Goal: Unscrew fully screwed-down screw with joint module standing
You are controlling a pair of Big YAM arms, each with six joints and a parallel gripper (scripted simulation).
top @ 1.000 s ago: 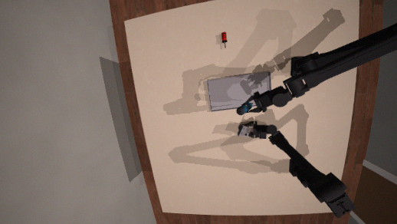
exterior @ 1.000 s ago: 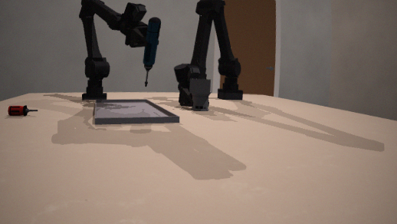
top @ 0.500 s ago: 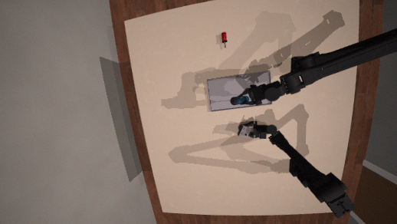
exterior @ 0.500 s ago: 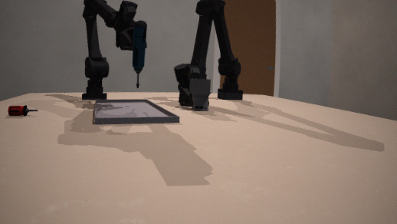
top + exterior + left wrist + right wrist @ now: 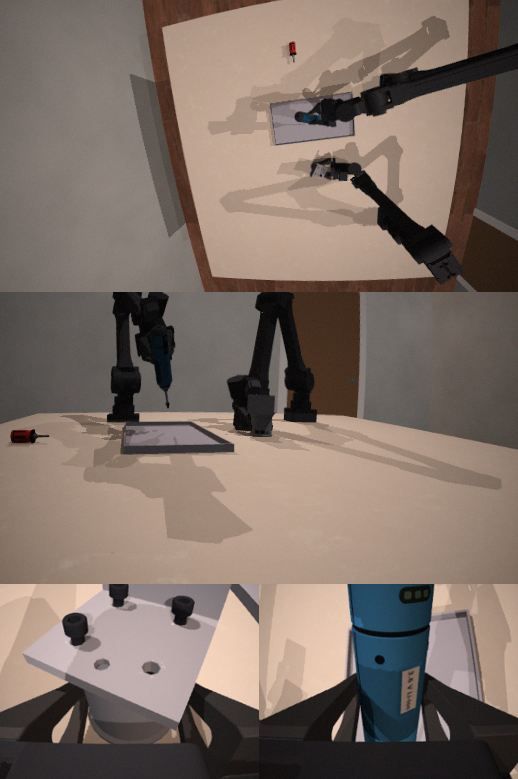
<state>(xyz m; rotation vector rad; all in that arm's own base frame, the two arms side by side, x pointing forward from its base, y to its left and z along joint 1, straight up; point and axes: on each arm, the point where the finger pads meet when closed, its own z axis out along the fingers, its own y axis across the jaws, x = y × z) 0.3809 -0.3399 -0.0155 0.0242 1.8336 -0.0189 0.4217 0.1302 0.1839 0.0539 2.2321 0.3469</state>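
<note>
Now: left hand 1 cm below the grey joint module. From my left hand the other things lie so: grey bracket (5 cm above); screwdriver bit (4 cm behind, 26 cm to the right, 7 cm above); shallow grey tray (1 cm ahead, 26 cm to the right, 2 cm below).
</note>
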